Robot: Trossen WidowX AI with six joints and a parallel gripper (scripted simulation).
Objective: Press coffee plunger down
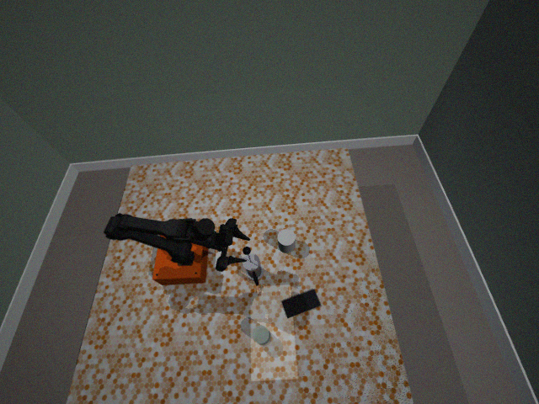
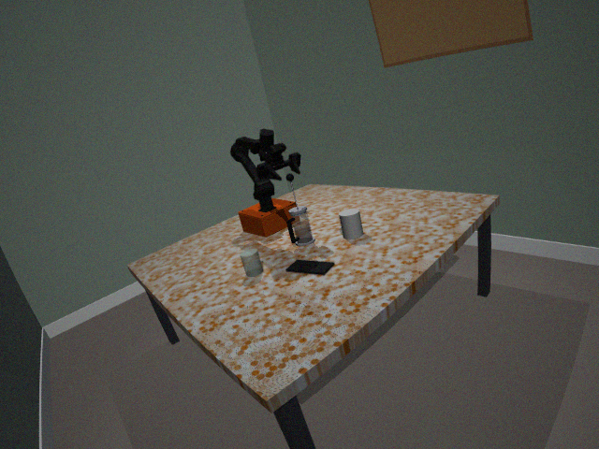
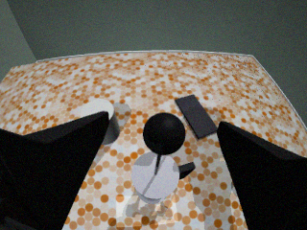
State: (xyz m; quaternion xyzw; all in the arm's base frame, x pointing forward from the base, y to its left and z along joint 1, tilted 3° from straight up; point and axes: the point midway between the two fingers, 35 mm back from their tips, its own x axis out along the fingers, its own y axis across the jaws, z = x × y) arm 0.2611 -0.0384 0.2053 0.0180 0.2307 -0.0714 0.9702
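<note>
Right now my gripper tip is 20 mm to the left of the coffee press and 140 mm above it.
</note>
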